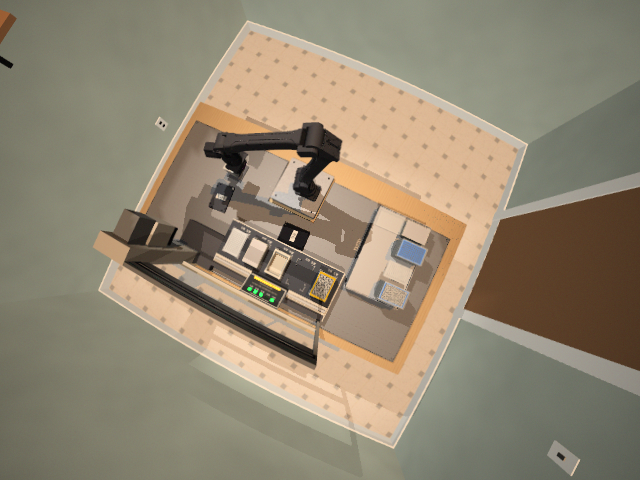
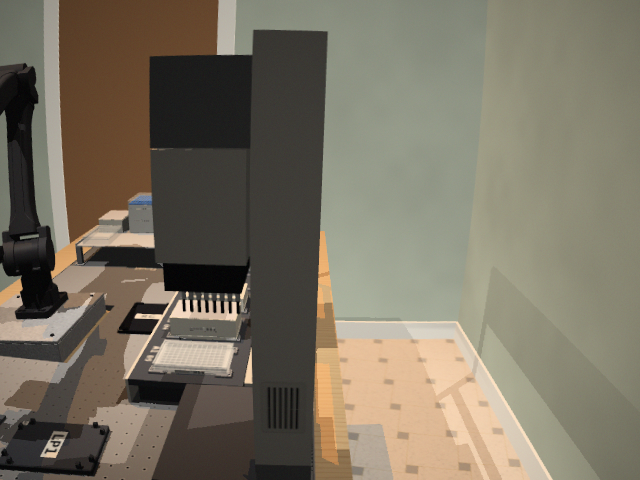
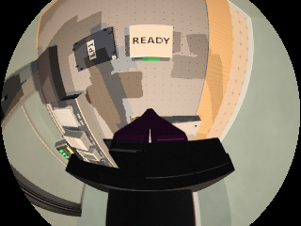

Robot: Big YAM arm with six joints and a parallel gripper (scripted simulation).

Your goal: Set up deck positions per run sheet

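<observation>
Now: the green button box 11 cm below my hand, 7 cm to the right of it and 1 cm behind it. The rest, counted from my hand: pipetting head: 42 cm ahead, 21 cm above, 14 cm to the right; regrip nest: 34 cm to the left, 19 cm ahead, 17 cm below; pale block: 35 cm ahead, 21 cm to the left, 11 cm below.
</observation>
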